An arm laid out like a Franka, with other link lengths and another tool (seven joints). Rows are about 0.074 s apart.
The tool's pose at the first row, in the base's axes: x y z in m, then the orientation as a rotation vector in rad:
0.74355 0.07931 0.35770 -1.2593 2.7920 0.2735
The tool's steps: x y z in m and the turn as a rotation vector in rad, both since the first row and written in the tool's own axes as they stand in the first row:
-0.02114 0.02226 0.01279 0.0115 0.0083 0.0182
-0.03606 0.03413 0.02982 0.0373 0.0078 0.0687
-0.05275 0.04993 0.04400 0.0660 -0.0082 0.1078
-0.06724 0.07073 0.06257 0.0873 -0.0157 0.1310
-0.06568 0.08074 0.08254 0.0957 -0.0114 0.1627
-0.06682 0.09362 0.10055 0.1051 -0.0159 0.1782
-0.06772 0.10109 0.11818 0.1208 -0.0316 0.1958
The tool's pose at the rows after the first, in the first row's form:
0.74073 0.11175 0.35094 -1.2361 2.8091 0.2535
0.74152 0.13366 0.33780 -1.1609 2.8368 0.2197
0.74058 0.15889 0.32821 -1.0936 2.8412 0.1901
0.73438 0.18657 0.31469 -1.0537 2.8434 0.1655
0.72560 0.19569 0.29622 -1.0096 2.8637 0.1527
0.71649 0.20828 0.28041 -0.9842 2.8662 0.1429
0.71128 0.21712 0.26422 -0.9501 2.8582 0.1308

